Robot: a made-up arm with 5 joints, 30 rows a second.
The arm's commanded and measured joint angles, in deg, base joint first. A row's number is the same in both.
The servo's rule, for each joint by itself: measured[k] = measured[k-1] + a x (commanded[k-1-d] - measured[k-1]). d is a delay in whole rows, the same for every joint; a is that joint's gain. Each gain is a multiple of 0.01, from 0.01 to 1. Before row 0 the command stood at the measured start. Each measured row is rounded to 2 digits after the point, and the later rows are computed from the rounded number. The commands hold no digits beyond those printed.
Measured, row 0:
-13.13, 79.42, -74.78, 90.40, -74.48
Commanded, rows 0 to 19:
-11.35, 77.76, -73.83, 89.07, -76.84
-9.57, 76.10, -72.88, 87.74, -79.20
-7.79, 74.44, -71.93, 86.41, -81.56
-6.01, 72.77, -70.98, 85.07, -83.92
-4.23, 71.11, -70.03, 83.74, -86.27
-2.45, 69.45, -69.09, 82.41, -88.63
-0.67, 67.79, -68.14, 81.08, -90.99
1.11, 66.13, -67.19, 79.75, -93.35
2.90, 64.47, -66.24, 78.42, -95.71
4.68, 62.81, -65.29, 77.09, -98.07
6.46, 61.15, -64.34, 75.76, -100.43
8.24, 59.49, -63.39, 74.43, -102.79
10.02, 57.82, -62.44, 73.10, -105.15
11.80, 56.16, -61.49, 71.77, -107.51
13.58, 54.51, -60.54, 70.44, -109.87
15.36, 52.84, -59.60, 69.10, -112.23
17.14, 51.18, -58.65, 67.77, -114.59
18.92, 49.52, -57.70, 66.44, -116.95
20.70, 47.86, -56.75, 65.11, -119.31
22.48, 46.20, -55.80, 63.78, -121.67
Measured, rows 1 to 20:
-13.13, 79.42, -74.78, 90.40, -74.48
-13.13, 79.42, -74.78, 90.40, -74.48
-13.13, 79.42, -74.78, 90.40, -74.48
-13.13, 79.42, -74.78, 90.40, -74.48
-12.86, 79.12, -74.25, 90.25, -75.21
-12.37, 78.58, -73.48, 89.97, -76.45
-11.68, 77.83, -72.61, 89.58, -78.03
-10.83, 76.92, -71.70, 89.08, -79.86
-9.84, 75.87, -70.76, 88.49, -81.85
-8.73, 74.71, -69.82, 87.82, -83.95
-7.52, 73.46, -68.88, 87.08, -86.13
-6.23, 72.14, -67.93, 86.27, -88.37
-4.86, 70.76, -66.98, 85.41, -90.65
-3.43, 69.33, -66.03, 84.49, -92.95
-1.95, 67.86, -65.08, 83.53, -95.27
-0.42, 66.35, -64.13, 82.53, -97.60
1.15, 64.81, -63.18, 81.49, -99.94
2.75, 63.25, -62.23, 80.42, -102.29
4.37, 61.68, -61.28, 79.32, -104.64
6.02, 60.09, -60.34, 78.20, -106.99
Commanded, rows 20 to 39:
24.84, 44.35, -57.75, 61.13, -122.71
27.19, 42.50, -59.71, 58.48, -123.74
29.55, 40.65, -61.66, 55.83, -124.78
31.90, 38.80, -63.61, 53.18, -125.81
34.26, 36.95, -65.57, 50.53, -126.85
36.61, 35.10, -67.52, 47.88, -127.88
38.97, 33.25, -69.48, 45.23, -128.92
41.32, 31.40, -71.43, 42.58, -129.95
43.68, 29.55, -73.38, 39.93, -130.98
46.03, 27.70, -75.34, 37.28, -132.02
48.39, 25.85, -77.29, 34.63, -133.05
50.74, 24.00, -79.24, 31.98, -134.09
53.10, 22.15, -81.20, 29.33, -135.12
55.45, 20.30, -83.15, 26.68, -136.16
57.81, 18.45, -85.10, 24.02, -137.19
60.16, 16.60, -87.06, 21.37, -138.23
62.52, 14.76, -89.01, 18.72, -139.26
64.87, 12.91, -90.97, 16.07, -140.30
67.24, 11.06, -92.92, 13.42, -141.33
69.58, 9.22, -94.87, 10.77, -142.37
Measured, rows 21 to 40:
7.69, 58.49, -59.39, 77.05, -109.35
9.37, 56.88, -58.44, 75.88, -111.71
11.07, 55.26, -57.49, 74.70, -114.07
12.78, 53.63, -56.54, 73.50, -116.43
14.59, 51.96, -57.22, 72.14, -118.38
16.48, 50.26, -58.61, 70.64, -120.04
18.44, 48.53, -60.32, 69.01, -121.51
20.46, 46.78, -62.16, 67.27, -122.84
22.53, 45.01, -64.07, 65.43, -124.08
24.64, 43.23, -66.00, 63.50, -125.26
26.79, 41.43, -67.95, 61.49, -126.39
28.97, 39.62, -69.90, 59.41, -127.49
31.18, 37.81, -71.85, 57.27, -128.57
33.41, 35.99, -73.80, 55.07, -129.64
35.66, 34.16, -75.75, 52.82, -130.70
37.92, 32.33, -77.70, 50.53, -131.75
40.20, 30.50, -79.66, 48.20, -132.79
42.49, 28.66, -81.61, 45.83, -133.83
44.79, 26.82, -83.56, 43.43, -134.87
47.10, 24.98, -85.52, 41.00, -135.91

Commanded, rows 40 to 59:
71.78, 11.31, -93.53, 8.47, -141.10
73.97, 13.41, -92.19, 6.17, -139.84
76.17, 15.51, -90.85, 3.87, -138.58
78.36, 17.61, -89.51, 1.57, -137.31
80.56, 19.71, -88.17, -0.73, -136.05
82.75, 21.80, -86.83, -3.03, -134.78
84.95, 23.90, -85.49, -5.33, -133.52
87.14, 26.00, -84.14, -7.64, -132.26
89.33, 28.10, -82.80, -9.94, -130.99
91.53, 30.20, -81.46, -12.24, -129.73
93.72, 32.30, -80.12, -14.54, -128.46
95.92, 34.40, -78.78, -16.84, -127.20
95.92, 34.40, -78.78, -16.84, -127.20
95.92, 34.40, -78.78, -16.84, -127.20
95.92, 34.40, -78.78, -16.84, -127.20
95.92, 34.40, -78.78, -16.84, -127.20
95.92, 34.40, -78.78, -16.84, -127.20
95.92, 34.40, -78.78, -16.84, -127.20
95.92, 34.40, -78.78, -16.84, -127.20
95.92, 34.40, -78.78, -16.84, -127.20
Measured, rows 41 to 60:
49.41, 23.14, -87.47, 38.55, -136.95
51.73, 21.30, -89.43, 36.08, -137.99
54.06, 19.46, -91.38, 33.59, -139.03
56.39, 17.62, -93.33, 31.08, -140.07
58.70, 16.48, -93.44, 28.59, -140.39
60.99, 15.93, -92.74, 26.12, -140.22
63.27, 15.85, -91.68, 23.67, -139.71
65.53, 16.17, -90.46, 21.24, -138.97
67.78, 16.81, -89.18, 18.82, -138.06
70.03, 17.71, -87.86, 16.42, -137.04
72.27, 18.82, -86.53, 14.03, -135.95
74.50, 20.11, -85.19, 11.65, -134.81
76.72, 21.55, -83.85, 9.28, -133.63
78.94, 23.11, -82.51, 6.91, -132.42
81.16, 24.76, -81.17, 4.55, -131.19
83.37, 26.50, -79.83, 2.20, -129.95
85.25, 27.92, -79.24, 0.11, -129.10
86.85, 29.09, -78.98, -1.75, -128.51
88.21, 30.05, -78.87, -3.41, -128.10
89.37, 30.83, -78.82, -4.89, -127.82

